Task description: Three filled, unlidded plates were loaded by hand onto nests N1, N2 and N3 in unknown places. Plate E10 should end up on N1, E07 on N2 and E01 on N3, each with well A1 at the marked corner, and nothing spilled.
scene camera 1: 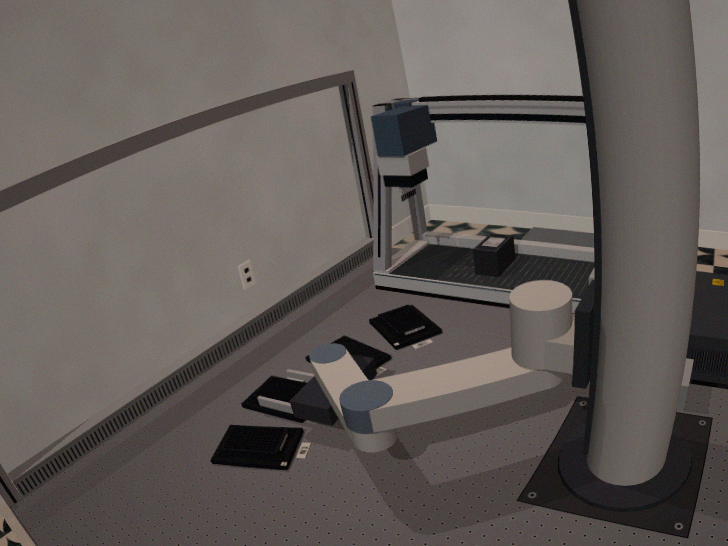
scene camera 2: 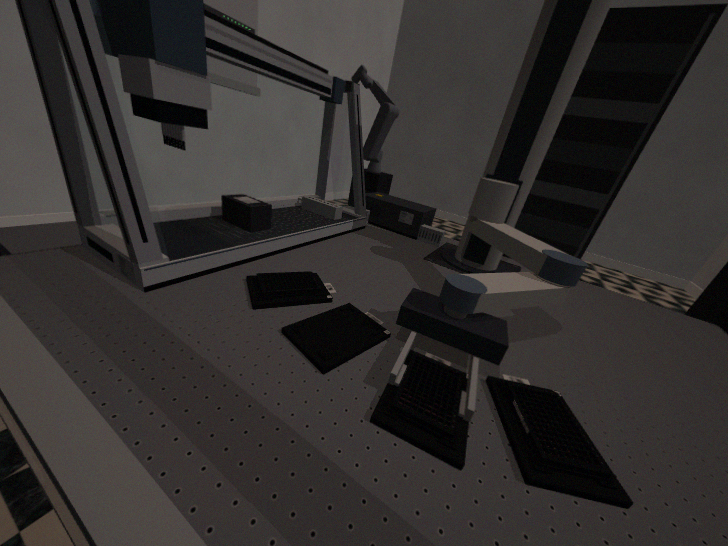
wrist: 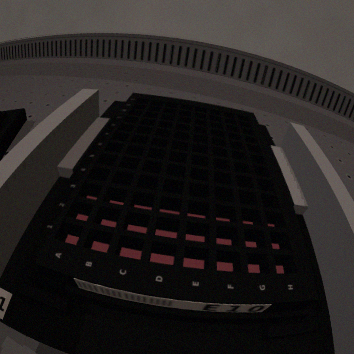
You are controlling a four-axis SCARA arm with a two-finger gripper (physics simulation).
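Where they show: gripper, fingertip midpoint: (scene camera 1: 274, 387) (scene camera 2: 428, 396) (wrist: 192, 119); arm's base, link origin: (scene camera 1: 624, 463) (scene camera 2: 473, 266).
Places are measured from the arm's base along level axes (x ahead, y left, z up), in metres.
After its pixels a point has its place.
Note:
Plate E10 (scene camera 1: 274, 387) {y 0.070, x 0.747, z 0.038 m} (scene camera 2: 432, 399) {y 0.079, x 0.737, z 0.037 m} (wrist: 165, 220) {y 0.070, x 0.681, z 0.037 m} sits low in the second nest from the front of scene camera 1; red liquid shows in its near wells, and A1 is at lower left in the wrist view. My gripper (scene camera 1: 276, 386) {y 0.074, x 0.742, z 0.043 m} (scene camera 2: 432, 388) {y 0.074, x 0.742, z 0.043 m} (wrist: 192, 119) {y 0.074, x 0.742, z 0.043 m} is shut on it, pads against both long sides. Beside it, an unread plate (scene camera 1: 252, 439) {y 0.230, x 0.660, z 0.037 m} (scene camera 2: 558, 426) {y 0.238, x 0.658, z 0.037 m} lies in the nest labelled N1 (scene camera 1: 302, 450) {y 0.188, x 0.571, z 0.014 m}. On the other side is a bare nest (scene camera 1: 376, 355) {y -0.142, x 0.630, z 0.025 m} (scene camera 2: 335, 337) {y -0.107, x 0.714, z 0.025 m}. Beyond it, another unread plate (scene camera 1: 402, 320) {y -0.282, x 0.649, z 0.036 m} (scene camera 2: 288, 280) {y -0.289, x 0.647, z 0.038 m} lies in its nest.
A gantry machine (scene camera 1: 441, 287) {y -0.450, x 0.635, z 0.046 m} (scene camera 2: 252, 252) {y -0.450, x 0.611, z 0.038 m} stands past the farthest nest, with a dark box (scene camera 1: 493, 255) {y -0.515, x 0.505, z 0.121 m} (scene camera 2: 246, 211) {y -0.532, x 0.565, z 0.115 m} on its deck. The arm's thick column (scene camera 1: 643, 235) {y 0.075, x -0.002, z 0.446 m} stands at the right. A slotted strip (scene camera 1: 194, 358) {y 0.094, x 1.004, z 0.058 m} (wrist: 175, 52) {y 0.144, x 1.004, z 0.035 m} runs along the wall side.

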